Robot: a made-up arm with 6 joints.
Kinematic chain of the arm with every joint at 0, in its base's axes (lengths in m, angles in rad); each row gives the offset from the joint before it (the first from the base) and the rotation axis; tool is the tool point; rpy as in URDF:
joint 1: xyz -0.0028 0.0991 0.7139 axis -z
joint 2: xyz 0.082 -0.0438 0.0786 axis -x
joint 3: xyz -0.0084 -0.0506 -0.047 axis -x
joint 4: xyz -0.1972 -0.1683 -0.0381 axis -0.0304 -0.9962 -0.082
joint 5: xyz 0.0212 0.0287 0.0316 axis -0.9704 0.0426 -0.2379
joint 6: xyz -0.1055 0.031 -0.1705 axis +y
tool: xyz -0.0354 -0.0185 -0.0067 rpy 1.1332 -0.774 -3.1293
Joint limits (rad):
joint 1: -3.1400..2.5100
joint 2: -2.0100..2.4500
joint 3: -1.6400..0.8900
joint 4: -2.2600..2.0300
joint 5: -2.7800..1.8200
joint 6: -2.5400..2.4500
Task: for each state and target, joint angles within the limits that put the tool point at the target. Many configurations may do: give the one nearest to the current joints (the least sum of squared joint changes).
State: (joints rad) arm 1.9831 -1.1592 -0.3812 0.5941 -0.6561 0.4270
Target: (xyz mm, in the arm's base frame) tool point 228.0 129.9 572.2
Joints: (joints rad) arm 2.2862 -1.1321 -0.1951 0.4341 -0.1475 0.3063
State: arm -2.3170 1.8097 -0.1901 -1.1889 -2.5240 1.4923
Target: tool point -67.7 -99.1 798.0
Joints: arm -1.9355 2.4500 0.1616 -0.8154 -2.7800 1.2433
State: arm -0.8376 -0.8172 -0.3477 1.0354 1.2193 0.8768
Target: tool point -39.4 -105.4 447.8
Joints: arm -0.7853 -0.5677 -0.1616 0.8914 1.2139 1.0439
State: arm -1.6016 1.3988 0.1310 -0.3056 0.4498 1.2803
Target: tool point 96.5 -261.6 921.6
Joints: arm -1.0341 1.1512 -0.0464 -0.3600 0.3269 1.2101
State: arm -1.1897 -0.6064 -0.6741 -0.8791 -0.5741 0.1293
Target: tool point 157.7 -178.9 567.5
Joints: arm -1.8035 -0.4463 -0.5054 -0.6673 0.0766 0.0954
